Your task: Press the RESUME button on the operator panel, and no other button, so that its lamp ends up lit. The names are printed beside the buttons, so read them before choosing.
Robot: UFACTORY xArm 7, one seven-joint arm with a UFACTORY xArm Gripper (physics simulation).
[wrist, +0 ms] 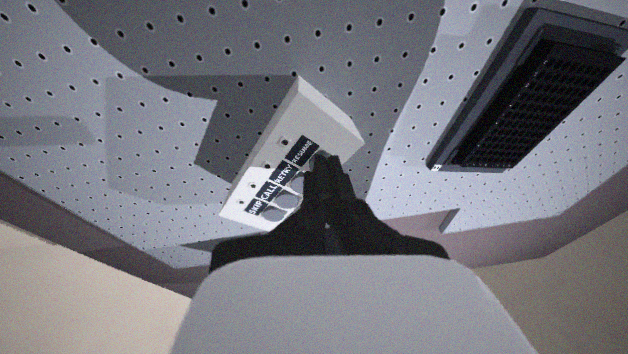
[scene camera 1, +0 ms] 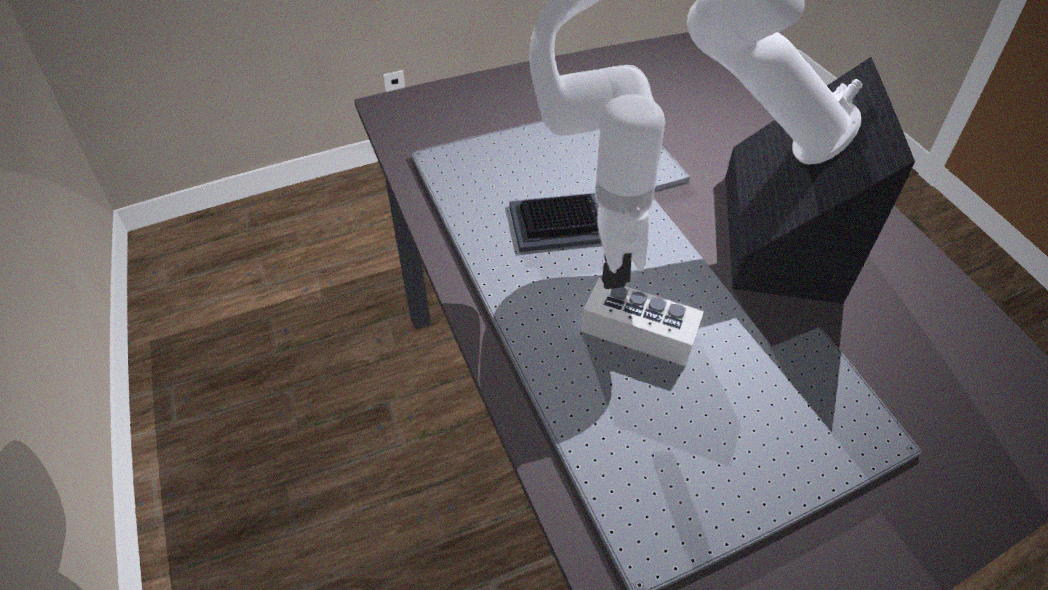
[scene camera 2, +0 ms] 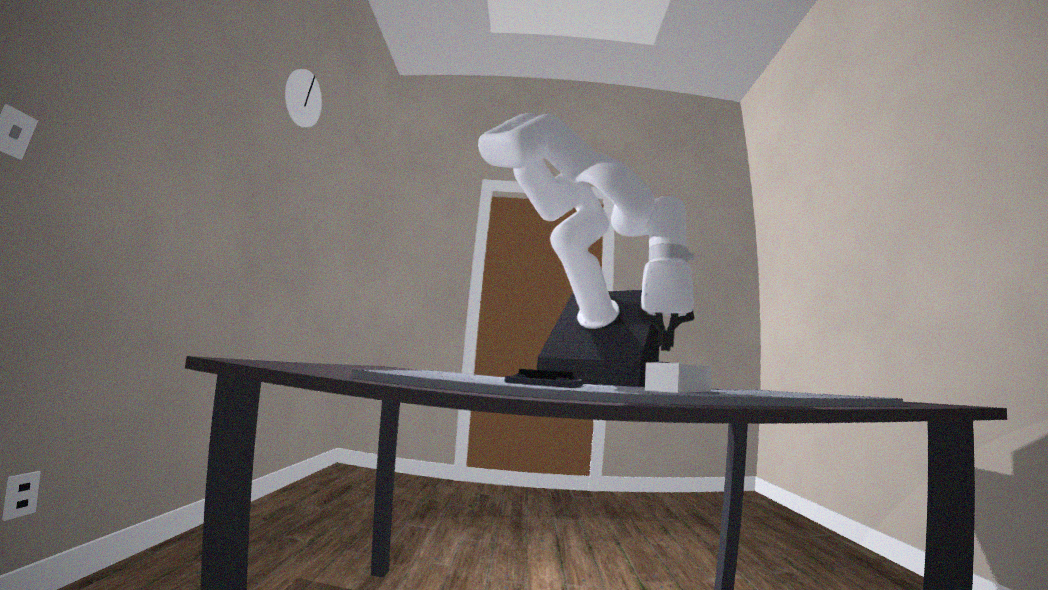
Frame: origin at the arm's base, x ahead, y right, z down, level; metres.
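Seen in the pictures: gripper, fingertip midpoint: (wrist: pixel 323 170) (scene camera 1: pixel 613 284) (scene camera 2: pixel 665 350); arm's base, origin of the base link: (scene camera 1: pixel 827 134) (scene camera 2: pixel 598 314).
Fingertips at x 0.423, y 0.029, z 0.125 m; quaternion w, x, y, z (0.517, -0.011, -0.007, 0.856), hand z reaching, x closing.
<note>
Offsets run from my fingertips to a thing's top centre. "spot": to the spot under its first point. Level surfaces: height alone.
The white operator panel {dx -0.020, dy -0.050, dz +0.021 m} (scene camera 1: pixel 632 343) (scene camera 2: pixel 661 377) (wrist: pixel 325 117) has four round grey buttons beside printed labels. The RESUME button {dx -0.012, dy -0.003, dz +0.021 m} (scene camera 1: pixel 618 293) is at one end and mostly hidden by the fingers in the wrist view; its label {spot: dx +0.008, dy -0.012, dz +0.024 m} (wrist: pixel 304 150) is readable. Beside it follow the RETRY button {dx -0.028, dy -0.028, dz +0.021 m} (scene camera 1: pixel 638 298) (wrist: pixel 298 183), CALL button {dx -0.044, dy -0.054, dz +0.021 m} (scene camera 1: pixel 657 304) (wrist: pixel 288 201) and SKIP button {dx -0.059, dy -0.079, dz +0.021 m} (scene camera 1: pixel 676 310) (wrist: pixel 274 214). The small lamp {dx +0.021, dy -0.023, dz +0.024 m} (wrist: pixel 284 142) by RESUME looks dark. My gripper (scene camera 1: pixel 614 284) (scene camera 2: pixel 666 347) (wrist: pixel 323 170) is shut and empty, its tips over RESUME with a small gap above the panel in scene camera 2.
The panel stands on a perforated light board {dz +0.077 m} (scene camera 1: pixel 748 513) (wrist: pixel 240 30) on the dark table (scene camera 1: pixel 440 109) (scene camera 2: pixel 806 411). A black ribbed block in a dark tray {dz +0.077 m} (scene camera 1: pixel 514 241) lies beyond the panel's RESUME end. The arm's black pedestal (scene camera 1: pixel 799 249) (scene camera 2: pixel 594 355) stands behind the board.
</note>
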